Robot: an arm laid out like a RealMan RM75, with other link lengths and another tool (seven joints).
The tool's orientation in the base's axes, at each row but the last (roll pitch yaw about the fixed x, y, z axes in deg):
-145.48, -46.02, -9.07
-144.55, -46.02, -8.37
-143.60, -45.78, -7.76
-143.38, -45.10, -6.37
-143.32, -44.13, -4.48
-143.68, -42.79, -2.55
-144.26, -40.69, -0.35
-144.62, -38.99, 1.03
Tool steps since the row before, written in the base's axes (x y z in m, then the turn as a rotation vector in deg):
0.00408, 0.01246, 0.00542, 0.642, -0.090, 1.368
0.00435, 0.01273, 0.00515, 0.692, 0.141, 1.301
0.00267, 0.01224, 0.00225, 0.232, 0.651, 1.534
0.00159, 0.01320, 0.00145, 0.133, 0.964, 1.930
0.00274, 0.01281, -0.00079, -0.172, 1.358, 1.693
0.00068, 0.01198, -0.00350, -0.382, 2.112, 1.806
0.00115, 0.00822, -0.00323, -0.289, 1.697, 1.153
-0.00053, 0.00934, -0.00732, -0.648, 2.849, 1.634
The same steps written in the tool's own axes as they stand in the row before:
0.00533, -0.01196, 0.00546, 1.434, -0.284, -0.391
0.00541, -0.01183, 0.00620, 1.397, -0.443, -0.207
0.00230, -0.01056, 0.00672, 1.198, -1.119, -0.378
0.00111, -0.01123, 0.00717, 1.385, -1.583, -0.499
0.00069, -0.00935, 0.00918, 0.980, -1.916, -0.329
-0.00227, -0.00809, 0.00926, 0.878, -2.663, -0.089
-0.00127, -0.00483, 0.00738, 0.525, -2.001, 0.122
-0.00489, -0.00446, 0.00987, 0.564, -3.285, 0.314

